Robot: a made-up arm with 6 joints.
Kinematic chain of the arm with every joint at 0, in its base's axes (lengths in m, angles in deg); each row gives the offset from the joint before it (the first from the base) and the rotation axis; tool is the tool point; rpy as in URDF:
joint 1: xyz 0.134 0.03 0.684 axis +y
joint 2: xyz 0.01 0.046 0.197 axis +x
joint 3: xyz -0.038 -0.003 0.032 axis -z
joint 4: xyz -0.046 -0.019 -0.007 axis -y
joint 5: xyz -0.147 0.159 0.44 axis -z
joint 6: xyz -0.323 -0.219 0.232 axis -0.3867 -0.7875 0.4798
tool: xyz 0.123 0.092 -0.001 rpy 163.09 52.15 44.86
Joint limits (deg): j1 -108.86..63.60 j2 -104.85..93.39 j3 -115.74..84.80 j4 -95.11..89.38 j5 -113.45..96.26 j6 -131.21..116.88
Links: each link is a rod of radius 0.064 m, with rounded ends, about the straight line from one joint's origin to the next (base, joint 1, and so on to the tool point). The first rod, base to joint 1, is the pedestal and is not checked.
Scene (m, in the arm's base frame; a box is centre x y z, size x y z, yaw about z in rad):
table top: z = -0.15
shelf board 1: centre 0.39 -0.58 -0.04 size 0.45 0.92 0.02 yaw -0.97
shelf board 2: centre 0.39 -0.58 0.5 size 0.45 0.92 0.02 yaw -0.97
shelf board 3: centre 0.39 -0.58 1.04 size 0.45 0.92 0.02 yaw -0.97
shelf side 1: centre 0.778 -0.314 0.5 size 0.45 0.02 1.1 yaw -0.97
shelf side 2: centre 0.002 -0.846 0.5 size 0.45 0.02 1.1 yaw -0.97
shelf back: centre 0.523 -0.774 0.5 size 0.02 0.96 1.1 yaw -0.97
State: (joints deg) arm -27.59 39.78 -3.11 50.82 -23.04 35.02
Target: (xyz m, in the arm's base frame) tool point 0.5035 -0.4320 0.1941
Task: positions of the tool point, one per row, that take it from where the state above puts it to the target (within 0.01 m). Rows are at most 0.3 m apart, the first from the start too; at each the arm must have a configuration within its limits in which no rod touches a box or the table.
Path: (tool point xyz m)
1: -0.5846 -0.2066 0.3736
2: -0.3813 -0.2491 0.2260
3: -0.1484 -0.2467 0.1447
4: 0.0852 -0.2023 0.1354
5: 0.2919 -0.1233 0.1941
6: 0.3472 -0.1941 0.1941
7: 0.3956 -0.2631 0.1981
8: 0.4364 -0.3279 0.2020
9: 0.4713 -0.3852 0.2016
10: 0.5034 -0.4321 0.1941

